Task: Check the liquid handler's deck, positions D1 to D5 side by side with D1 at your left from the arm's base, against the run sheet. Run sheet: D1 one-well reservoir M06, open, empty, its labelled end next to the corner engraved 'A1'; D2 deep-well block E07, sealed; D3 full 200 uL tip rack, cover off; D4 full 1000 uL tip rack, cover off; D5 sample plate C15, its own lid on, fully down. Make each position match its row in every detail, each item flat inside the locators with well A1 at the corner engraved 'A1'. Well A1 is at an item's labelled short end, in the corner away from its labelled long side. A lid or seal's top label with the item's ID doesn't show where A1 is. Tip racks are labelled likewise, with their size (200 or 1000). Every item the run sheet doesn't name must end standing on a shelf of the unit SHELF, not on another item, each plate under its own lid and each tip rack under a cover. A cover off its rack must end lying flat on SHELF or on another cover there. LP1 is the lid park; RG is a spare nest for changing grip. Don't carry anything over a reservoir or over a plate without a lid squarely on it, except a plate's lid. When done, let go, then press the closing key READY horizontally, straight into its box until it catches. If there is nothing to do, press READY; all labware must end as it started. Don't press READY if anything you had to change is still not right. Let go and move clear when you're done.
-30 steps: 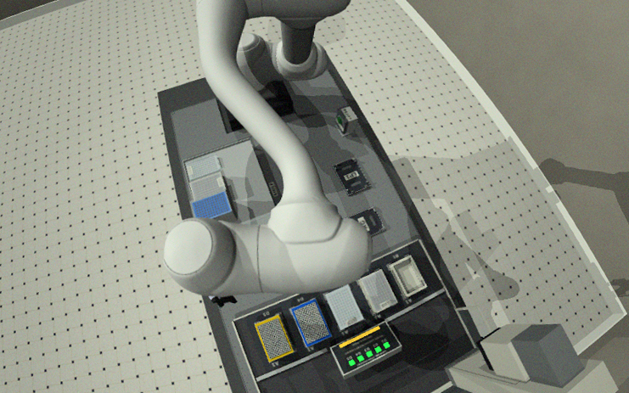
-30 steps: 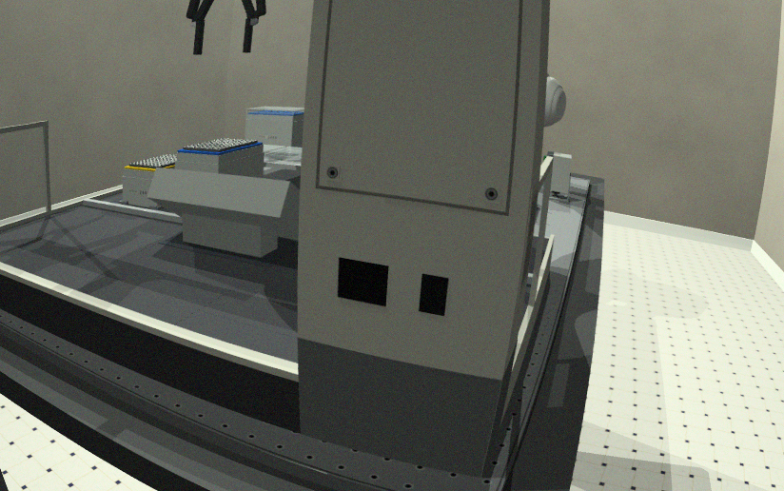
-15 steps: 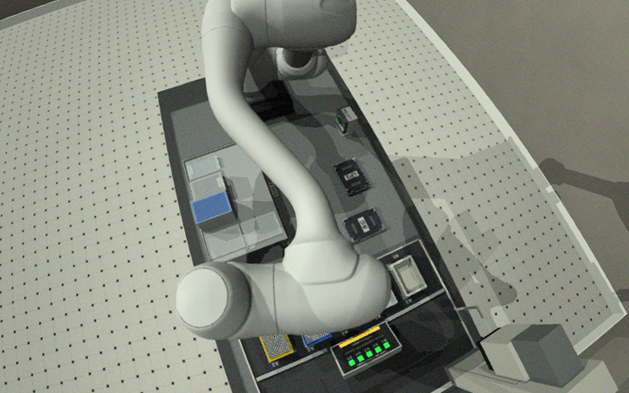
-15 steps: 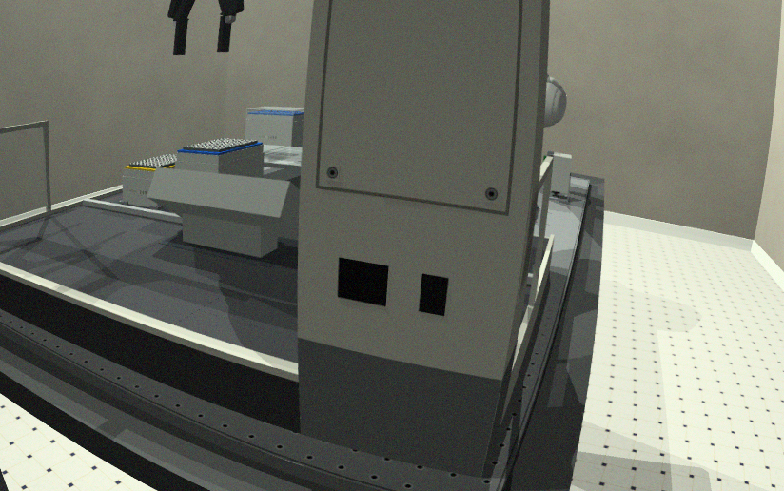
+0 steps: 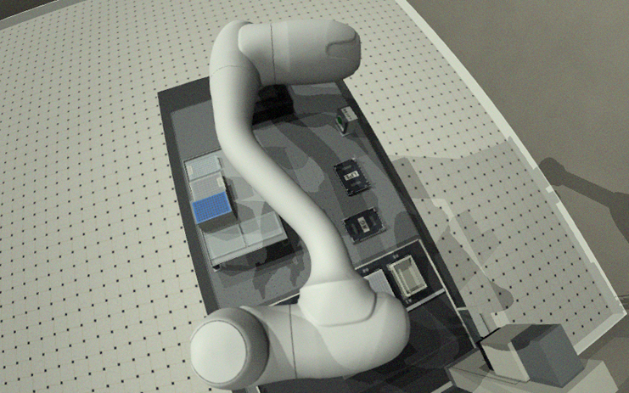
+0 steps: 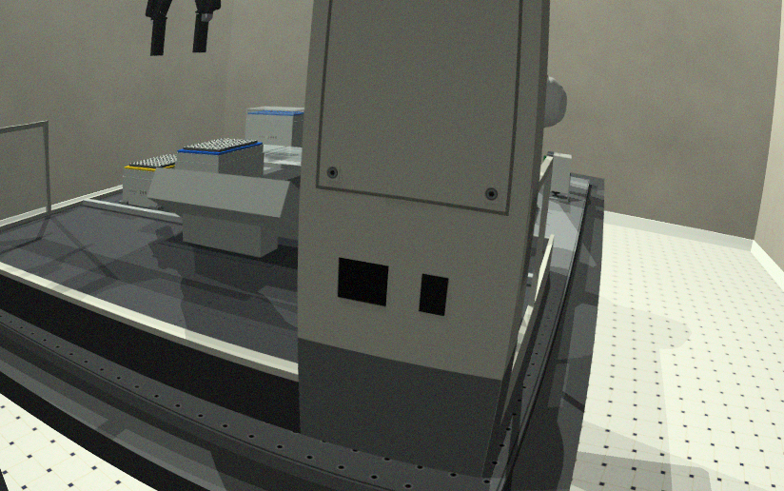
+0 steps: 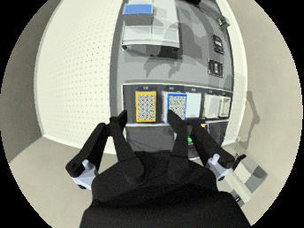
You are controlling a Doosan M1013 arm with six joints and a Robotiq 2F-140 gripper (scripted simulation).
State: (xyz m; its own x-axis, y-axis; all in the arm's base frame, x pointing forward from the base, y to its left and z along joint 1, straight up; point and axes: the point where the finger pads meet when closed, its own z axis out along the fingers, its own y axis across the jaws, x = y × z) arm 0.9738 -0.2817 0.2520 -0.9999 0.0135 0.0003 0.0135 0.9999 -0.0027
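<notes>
The yellow-rimmed tip rack lies 3 cm ahead of my hand and 22 cm below it. The rest, counted from my hand: flat lid (3 cm ahead, 25 cm to the left, 25 cm below); white well plate (3 cm ahead, 25 cm to the left, 26 cm below); blue-rimmed tip rack (3 cm ahead, 13 cm to the left, 20 cm below).
</notes>
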